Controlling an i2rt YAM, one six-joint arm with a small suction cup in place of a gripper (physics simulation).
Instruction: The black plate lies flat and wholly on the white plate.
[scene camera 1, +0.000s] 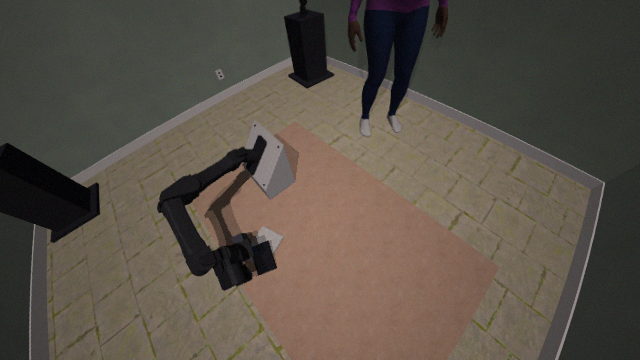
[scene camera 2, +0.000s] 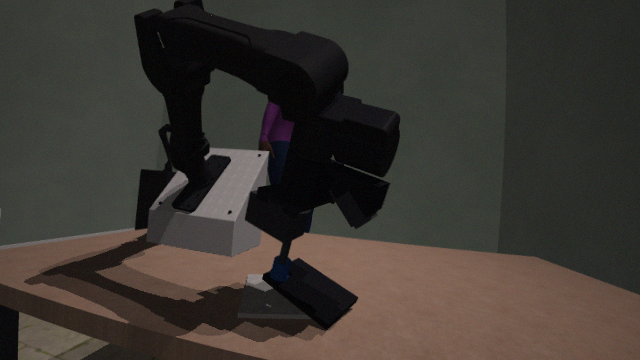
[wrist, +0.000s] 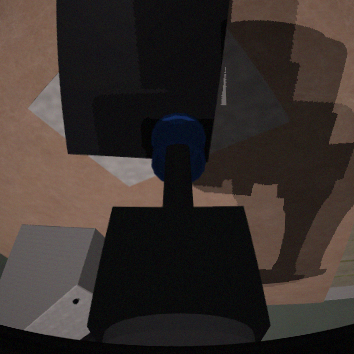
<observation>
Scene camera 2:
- my suction cup: 279, 272
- black plate: 323, 300, held by my suction cup
</observation>
